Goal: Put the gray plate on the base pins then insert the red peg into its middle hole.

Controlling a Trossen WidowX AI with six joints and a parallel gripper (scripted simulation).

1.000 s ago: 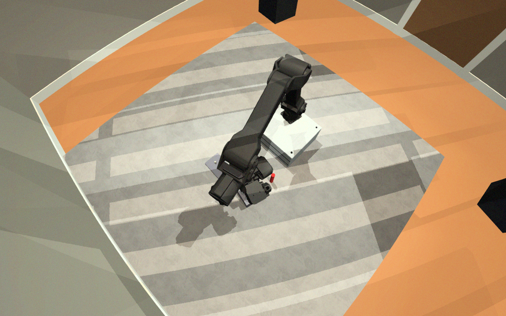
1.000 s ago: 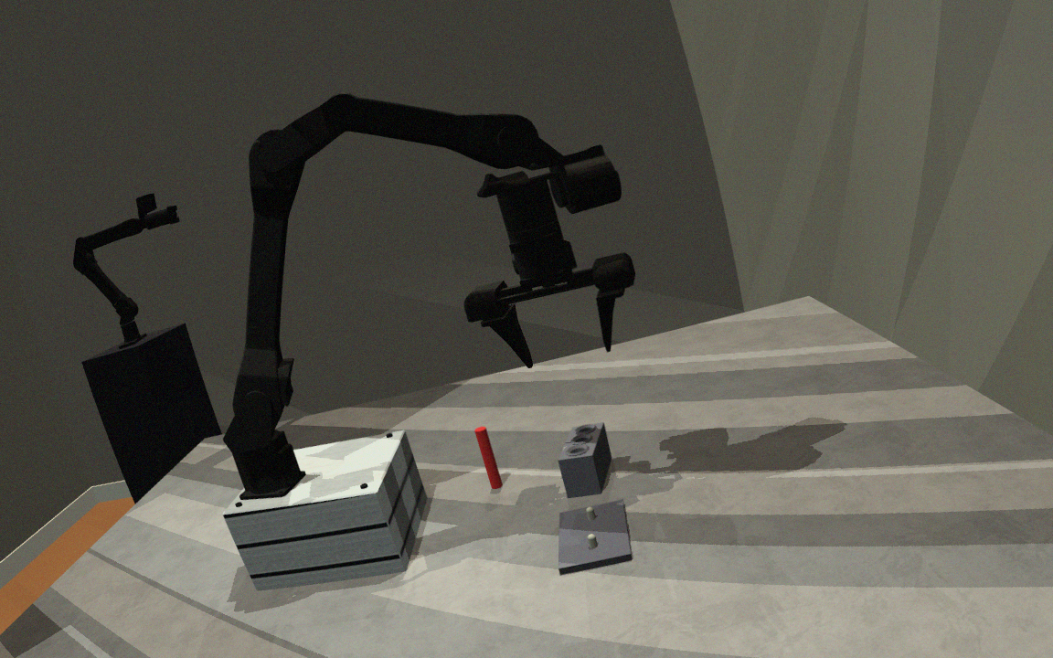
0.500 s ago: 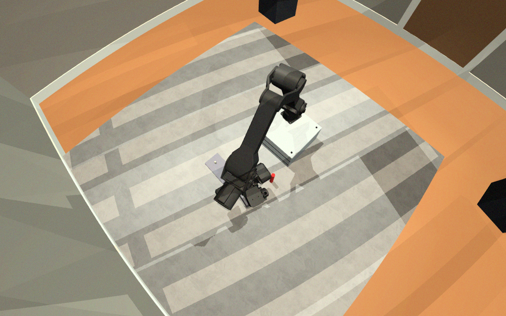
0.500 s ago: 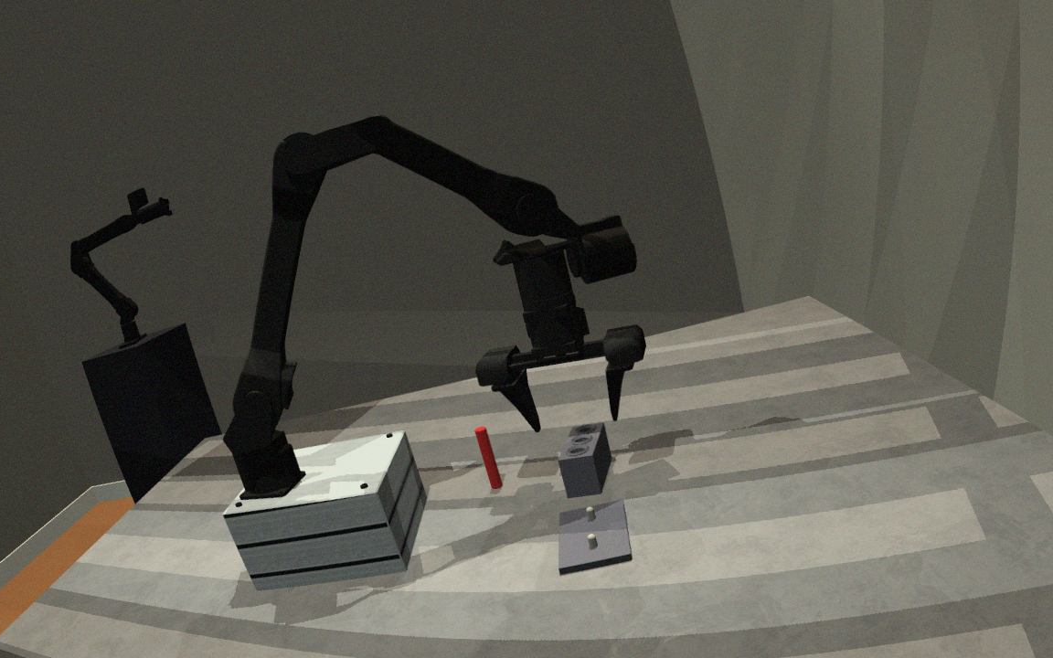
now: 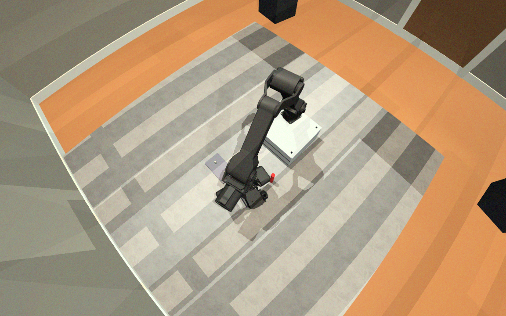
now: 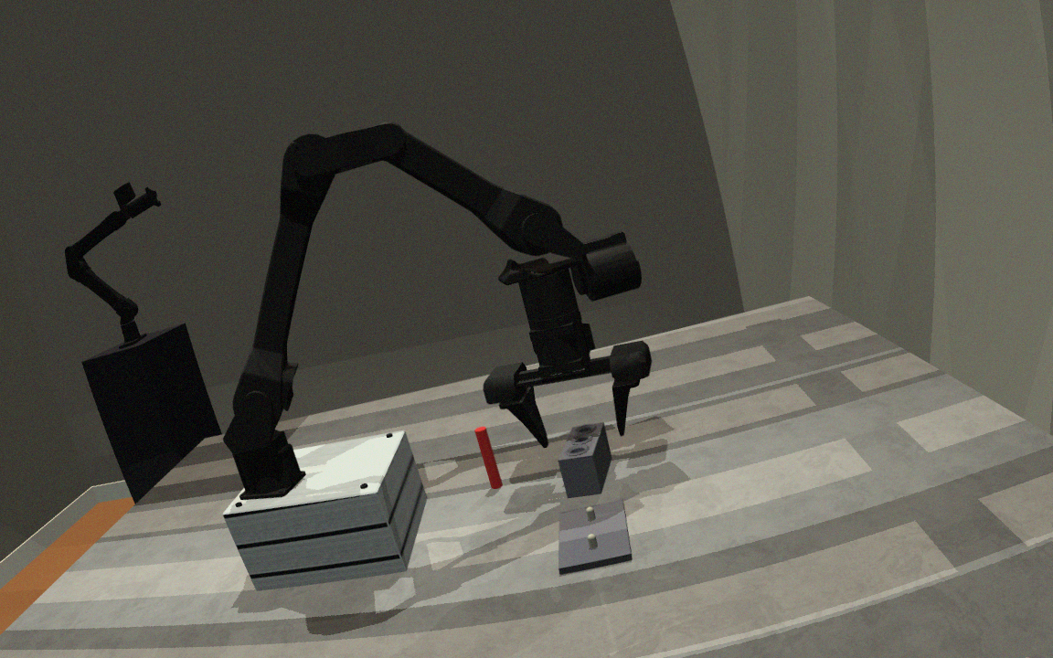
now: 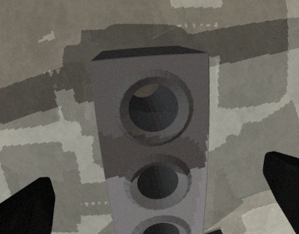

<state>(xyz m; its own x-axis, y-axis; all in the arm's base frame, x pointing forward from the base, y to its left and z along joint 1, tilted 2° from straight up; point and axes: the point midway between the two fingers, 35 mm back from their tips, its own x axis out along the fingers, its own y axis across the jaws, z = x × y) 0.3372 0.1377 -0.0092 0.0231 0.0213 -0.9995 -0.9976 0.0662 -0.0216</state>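
Right now the gray plate is 10 mm below my gripper tip. Also, from my gripper tip: base (10 mm ahead, 150 mm to the right, 40 mm below); red peg (120 mm behind, 20 mm to the left, 10 mm below).
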